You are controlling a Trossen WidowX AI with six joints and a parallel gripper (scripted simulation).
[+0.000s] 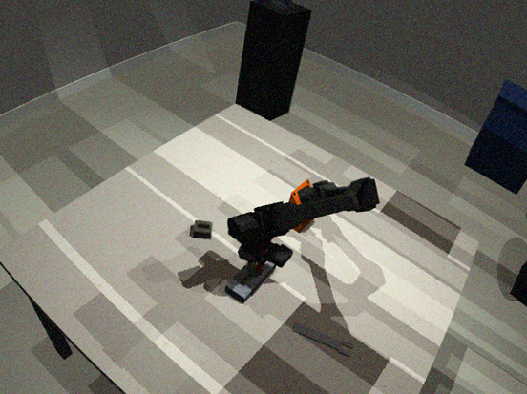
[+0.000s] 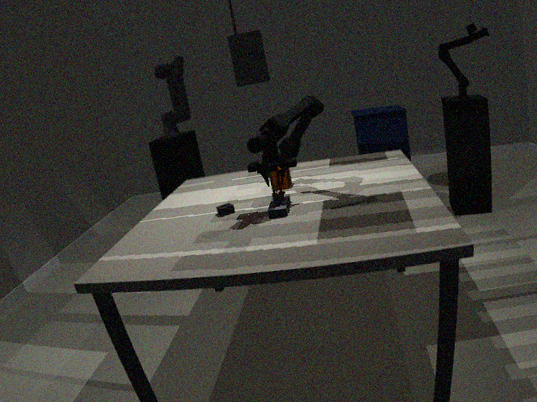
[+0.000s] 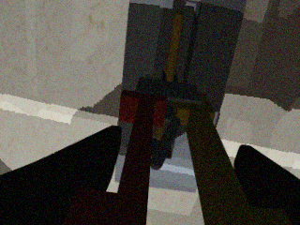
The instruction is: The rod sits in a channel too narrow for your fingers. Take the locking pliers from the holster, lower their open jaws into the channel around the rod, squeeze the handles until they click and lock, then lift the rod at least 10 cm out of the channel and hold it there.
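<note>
Now: gripper tip 10 mm to the left of the yellow handle. From my gripper tip the other things lie so: thin yellow rod (90 mm below); then grey channel block (80 mm below); then dark holster (10 mm behind, 240 mm to the right, 90 mm below).
</note>
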